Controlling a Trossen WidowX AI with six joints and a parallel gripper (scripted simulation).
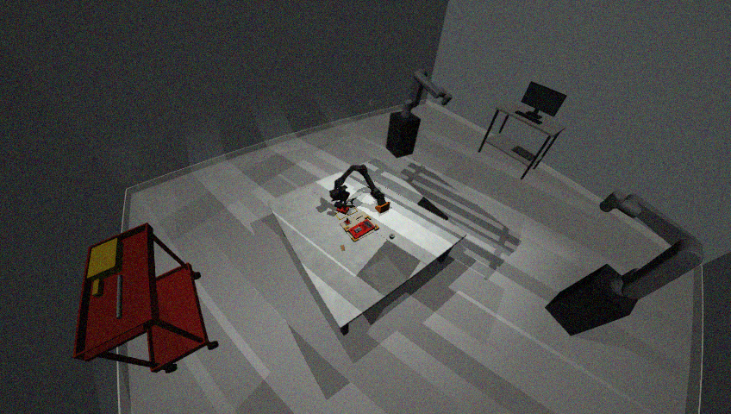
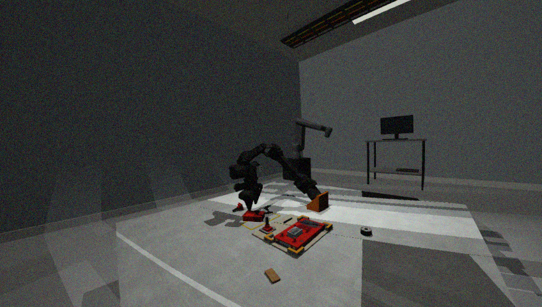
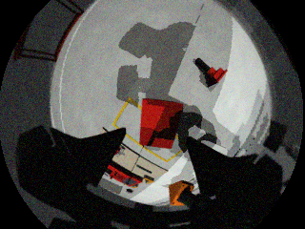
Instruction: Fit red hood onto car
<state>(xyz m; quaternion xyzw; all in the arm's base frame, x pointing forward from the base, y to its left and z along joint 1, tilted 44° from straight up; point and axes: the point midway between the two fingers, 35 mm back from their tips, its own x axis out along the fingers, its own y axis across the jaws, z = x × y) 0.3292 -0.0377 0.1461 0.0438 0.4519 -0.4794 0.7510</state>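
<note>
My gripper tip is now 40 mm above the red hood. From my gripper tip the other things lie so: small wooden block (360 mm to the left, 160 mm ahead, 50 mm below); grey engine block (280 mm to the left, 30 mm below, 20 mm behind).
</note>
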